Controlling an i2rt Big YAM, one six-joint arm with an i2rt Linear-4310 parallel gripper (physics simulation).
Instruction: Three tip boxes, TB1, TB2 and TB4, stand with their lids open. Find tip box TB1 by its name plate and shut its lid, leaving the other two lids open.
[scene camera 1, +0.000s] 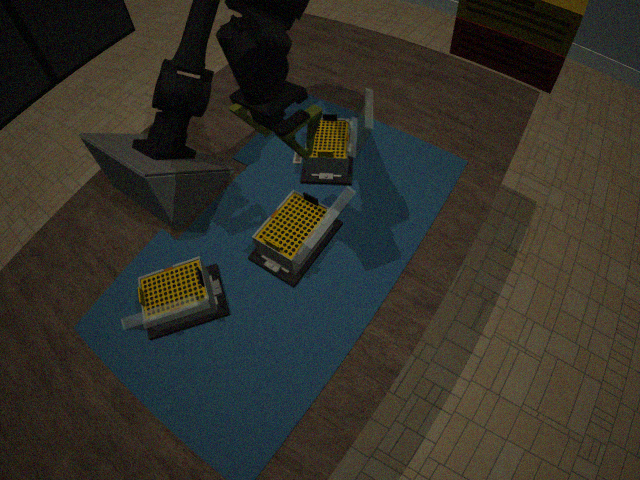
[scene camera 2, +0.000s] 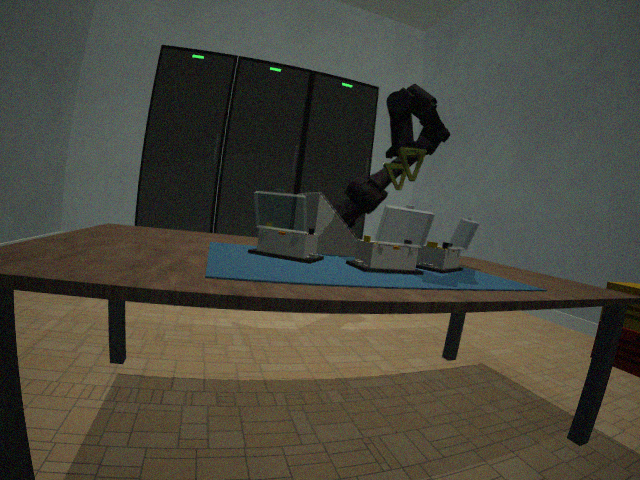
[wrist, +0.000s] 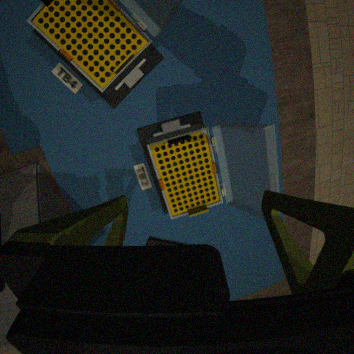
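Where they show: gripper, fingertip midpoint: (scene camera 1: 287, 144) (scene camera 2: 405, 186) (wrist: 195, 201); arm's base, origin of the base link: (scene camera 1: 163, 152) (scene camera 2: 335, 224).
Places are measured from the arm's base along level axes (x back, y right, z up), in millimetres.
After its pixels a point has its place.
The TB4 box (scene camera 1: 330, 136) @[x -269, y -224, z -26 mm] (scene camera 2: 439, 258) (wrist: 92, 42) @[x -266, y -203, z -27 mm] has its plate (wrist: 67, 78) @[x -209, y -185, z -82 mm] readable in the wrist view; its lid (scene camera 1: 368, 108) @[x -340, y -251, z 60 mm] (scene camera 2: 465, 235) @[x -340, y -241, z 20 mm] stands open. The middle box (scene camera 1: 292, 224) @[x -331, y -6, z -27 mm] (scene camera 2: 387, 255) (wrist: 185, 172) @[x -329, y -12, z -27 mm] has a plate (wrist: 142, 176) @[x -264, y -7, z -82 mm] that reads TB2; its lid (scene camera 1: 330, 214) @[x -411, y -7, z 60 mm] (scene camera 2: 405, 227) @[x -407, y -1, z 21 mm] (wrist: 245, 167) @[x -402, y -8, z 13 mm] is open. The third box (scene camera 1: 173, 289) (scene camera 2: 286, 242) @[x -273, y 220, z -47 mm], by elimination TB1, has its lid (scene camera 1: 131, 321) @[x -269, y 290, z 59 mm] (scene camera 2: 281, 211) @[x -296, y 245, z 22 mm] open; its plate is hidden, and a dark base edge (wrist: 160, 241) @[x -253, y 128, z -77 mm] shows behind the gripper body. My gripper (scene camera 1: 288, 145) @[x -312, y -47, z 121 mm] (scene camera 2: 405, 184) @[x -312, y -47, z 121 mm] (wrist: 195, 201) @[x -312, y -47, z 121 mm] is open and empty, high above the boxes.
The boxes stand on a blue mat (scene camera 1: 289, 351) @[x -441, y 170, z -84 mm] (scene camera 2: 248, 268) @[x -427, y 323, z -84 mm] on a brown table (scene camera 1: 51, 403) @[x -138, y 522, z -87 mm] (scene camera 2: 103, 258) @[x -432, y 581, z -87 mm]. The arm's grey wedge-shaped pedestal (scene camera 1: 175, 191) @[x -108, y 62, z 2 mm] (scene camera 2: 330, 227) @[x -109, y 57, z -9 mm] stands beside the mat, opposite the lid side. Dark cabinets (scene camera 2: 263, 144) stand behind the table.
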